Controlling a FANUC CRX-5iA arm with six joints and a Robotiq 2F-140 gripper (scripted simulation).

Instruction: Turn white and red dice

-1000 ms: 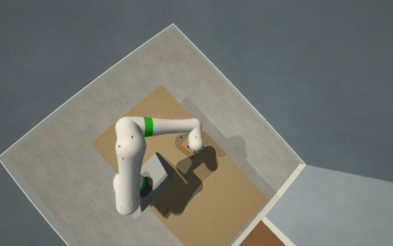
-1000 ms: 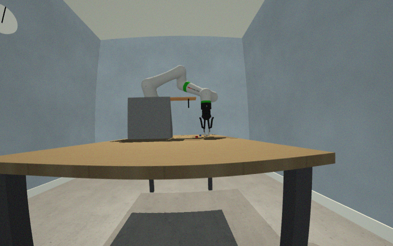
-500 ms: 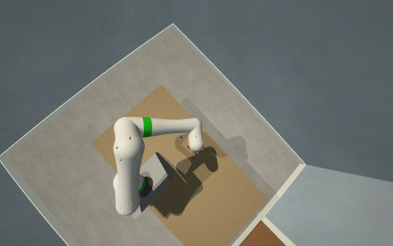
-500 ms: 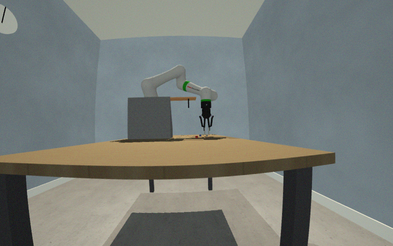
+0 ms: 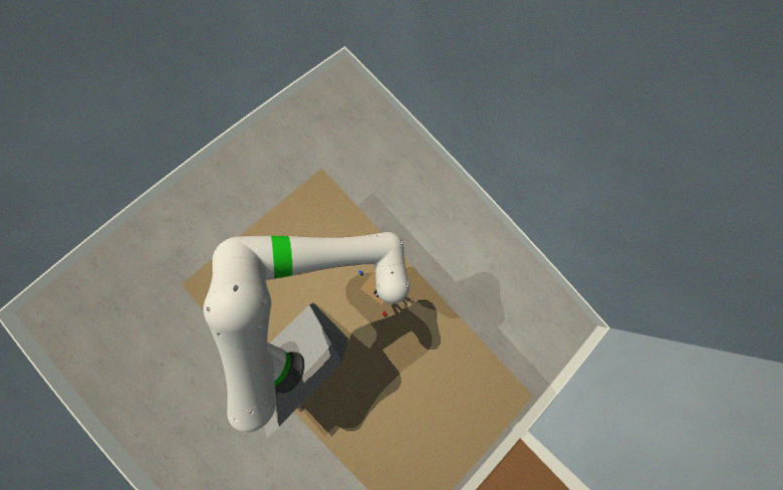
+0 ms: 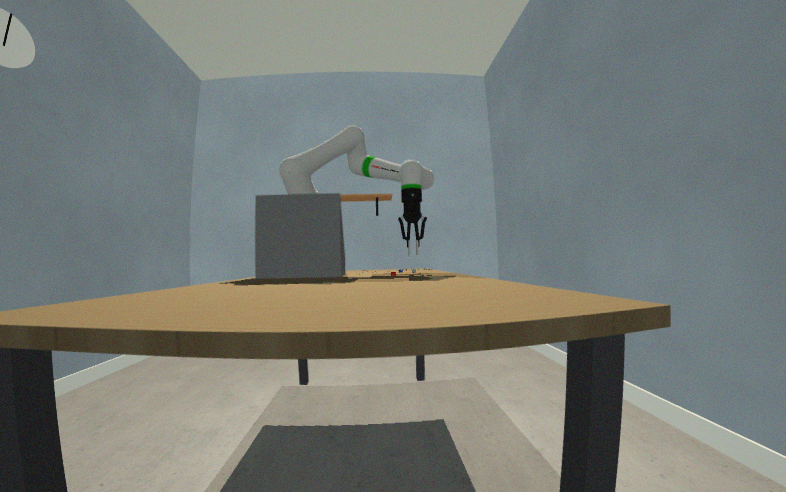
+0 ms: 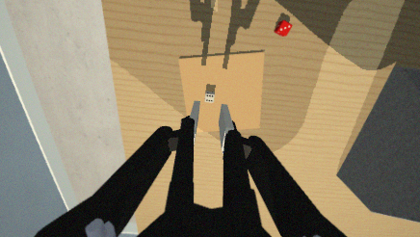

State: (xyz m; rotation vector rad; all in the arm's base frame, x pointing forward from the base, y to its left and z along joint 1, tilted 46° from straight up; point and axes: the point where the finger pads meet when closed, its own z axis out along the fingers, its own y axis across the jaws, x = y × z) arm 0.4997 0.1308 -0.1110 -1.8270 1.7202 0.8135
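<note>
Now: the red die 9 cm behind my hand, 12 cm to the right of it and 11 cm below it. The rest, counted from my hand: blue die (5 cm behind, 12 cm to the left, 11 cm below); white die (10 cm below); tan mat (2 cm behind, 11 cm below).
</note>
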